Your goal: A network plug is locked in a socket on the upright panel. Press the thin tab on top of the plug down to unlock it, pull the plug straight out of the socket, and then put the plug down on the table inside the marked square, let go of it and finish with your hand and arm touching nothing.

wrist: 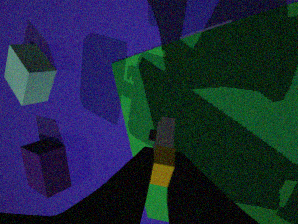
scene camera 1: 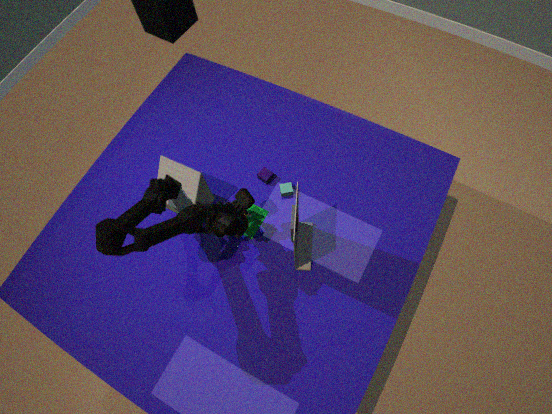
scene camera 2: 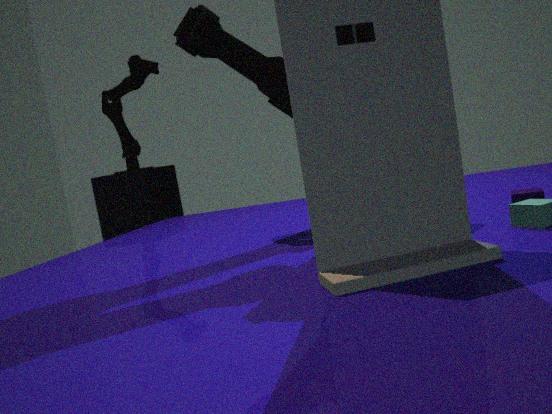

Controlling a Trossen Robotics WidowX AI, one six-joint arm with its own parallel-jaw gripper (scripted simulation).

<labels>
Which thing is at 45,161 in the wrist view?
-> A purple cube.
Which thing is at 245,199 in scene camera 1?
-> My gripper.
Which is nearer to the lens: the network plug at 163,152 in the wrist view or the teal cube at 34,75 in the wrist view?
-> The network plug.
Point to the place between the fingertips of my gripper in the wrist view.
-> At 160,158
</labels>
